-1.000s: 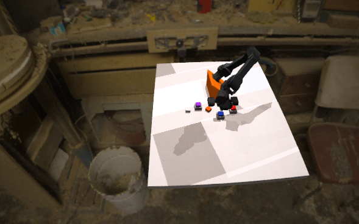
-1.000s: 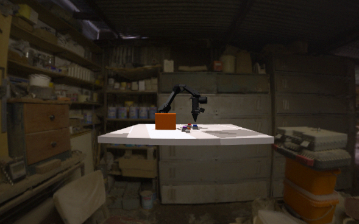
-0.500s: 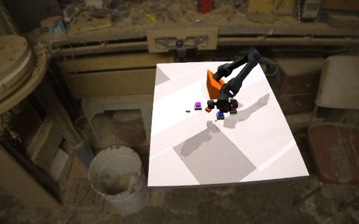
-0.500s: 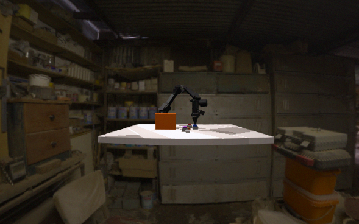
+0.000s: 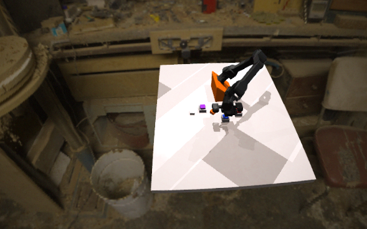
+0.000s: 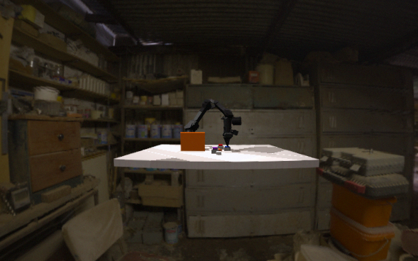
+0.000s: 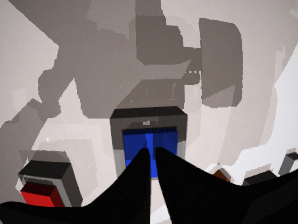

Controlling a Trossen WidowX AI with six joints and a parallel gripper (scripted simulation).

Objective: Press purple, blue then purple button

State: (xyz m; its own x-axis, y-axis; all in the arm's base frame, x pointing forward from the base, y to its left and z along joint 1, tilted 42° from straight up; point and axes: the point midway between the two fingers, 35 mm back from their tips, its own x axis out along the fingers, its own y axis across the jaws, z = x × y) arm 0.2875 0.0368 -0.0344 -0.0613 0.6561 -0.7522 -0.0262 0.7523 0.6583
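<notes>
Now: gripper tip 1 cm above the blue button. Round my gripper tip: orange block (7 cm to the right, 7 cm behind, 2 cm below); purple button (14 cm to the right, 9 cm behind); red button (9 cm to the left, 5 cm behind).
</notes>
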